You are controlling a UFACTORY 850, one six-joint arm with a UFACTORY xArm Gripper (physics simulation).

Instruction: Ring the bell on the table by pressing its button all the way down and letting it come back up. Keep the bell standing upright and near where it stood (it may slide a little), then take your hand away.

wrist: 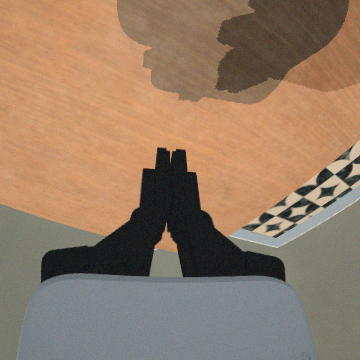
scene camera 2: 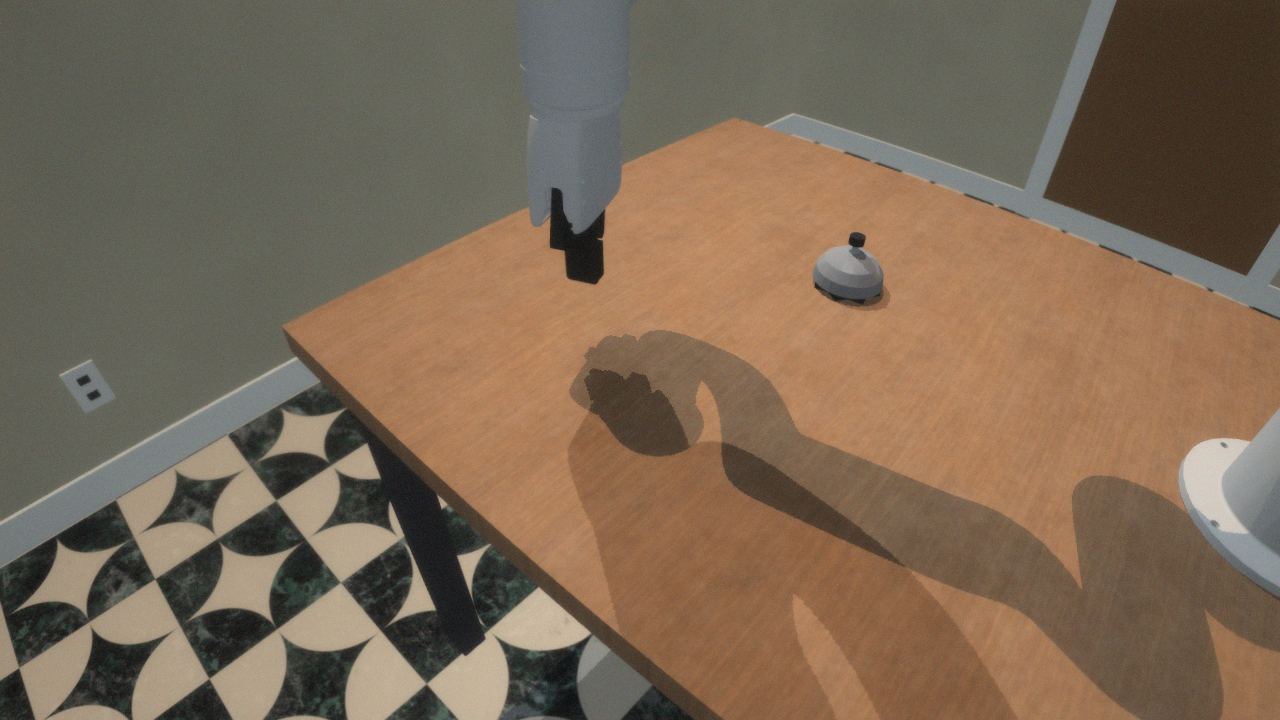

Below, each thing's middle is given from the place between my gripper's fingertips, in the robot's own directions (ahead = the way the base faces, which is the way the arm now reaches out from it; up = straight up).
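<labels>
The silver dome bell [scene camera 2: 845, 274] is here, and my gripper is now 29 cm to the left of it, 15 cm past it and 4 cm above it.
</labels>
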